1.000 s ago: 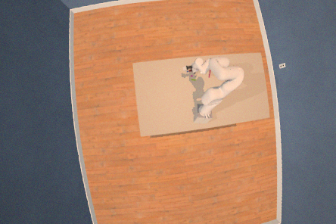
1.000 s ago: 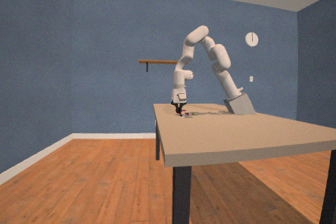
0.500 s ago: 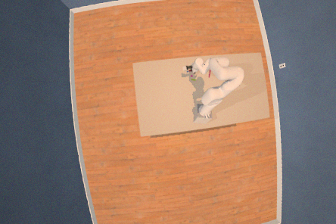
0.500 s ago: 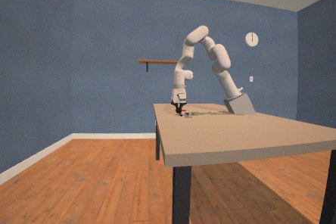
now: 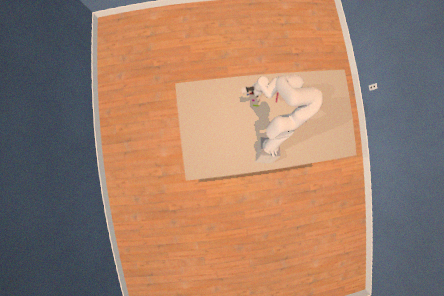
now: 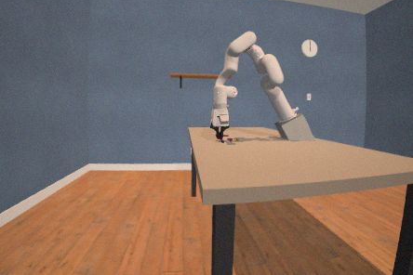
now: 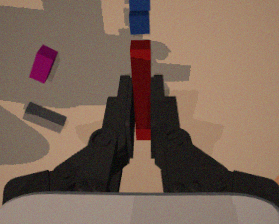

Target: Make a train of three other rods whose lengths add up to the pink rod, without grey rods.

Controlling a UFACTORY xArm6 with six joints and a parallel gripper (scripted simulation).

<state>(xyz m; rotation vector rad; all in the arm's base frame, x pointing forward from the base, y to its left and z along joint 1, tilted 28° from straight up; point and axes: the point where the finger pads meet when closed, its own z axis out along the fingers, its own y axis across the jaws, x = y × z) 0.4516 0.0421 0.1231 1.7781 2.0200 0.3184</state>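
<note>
Right now my hand is 20 mm above the red rod. The rest, counted from my hand: lime rod (110 mm behind, 30 mm below); then grey rod (70 mm behind, 40 mm to the right, 30 mm below); then magenta rod (60 mm behind, 30 mm below, 10 mm to the left).
</note>
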